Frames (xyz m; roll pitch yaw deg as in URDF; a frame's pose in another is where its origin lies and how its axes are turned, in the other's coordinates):
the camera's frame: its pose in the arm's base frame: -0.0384 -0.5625 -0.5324 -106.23 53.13 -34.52
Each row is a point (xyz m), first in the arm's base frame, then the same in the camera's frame.
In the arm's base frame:
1: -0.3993 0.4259 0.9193
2: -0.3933 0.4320 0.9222
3: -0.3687 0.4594 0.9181
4: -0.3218 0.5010 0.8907
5: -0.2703 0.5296 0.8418
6: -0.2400 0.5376 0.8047
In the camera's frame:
1: -1.6758 -0.3481 0.5338
2: -1.6773 -0.3533 0.5411
3: -1.6711 -0.3648 0.5758
4: -1.6402 -0.3776 0.6354
5: -1.5853 -0.3843 0.6884
6: -1.5434 -0.3852 0.7129

